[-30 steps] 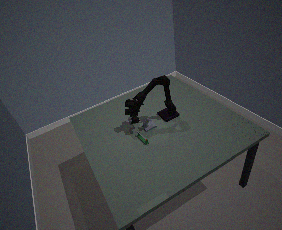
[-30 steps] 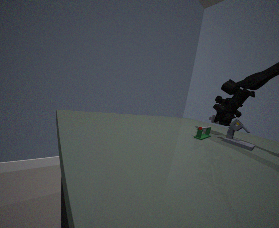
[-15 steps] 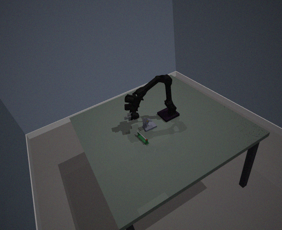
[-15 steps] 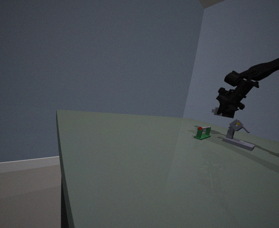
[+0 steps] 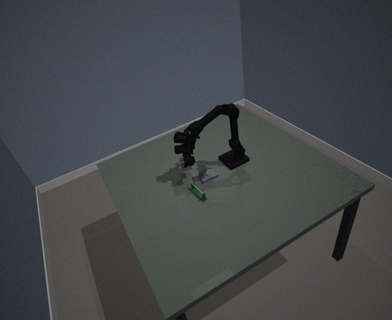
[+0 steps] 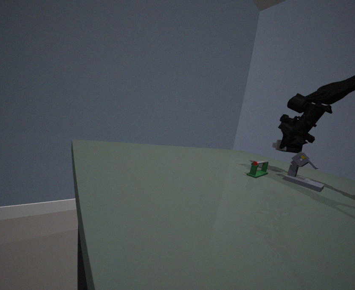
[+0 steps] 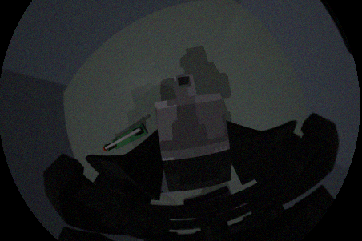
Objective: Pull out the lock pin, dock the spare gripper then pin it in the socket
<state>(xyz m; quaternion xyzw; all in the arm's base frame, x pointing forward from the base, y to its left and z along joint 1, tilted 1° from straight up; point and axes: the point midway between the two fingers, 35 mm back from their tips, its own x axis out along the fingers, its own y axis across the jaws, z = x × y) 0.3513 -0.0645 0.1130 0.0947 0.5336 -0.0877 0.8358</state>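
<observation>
The grey mount is 100 mm behind my gripper tip, 80 mm to the left of it and 50 mm below it. Round my gripper tip: green cradle: 10 mm ahead, 190 mm to the left, 80 mm below; spare gripper: 20 mm above.
</observation>
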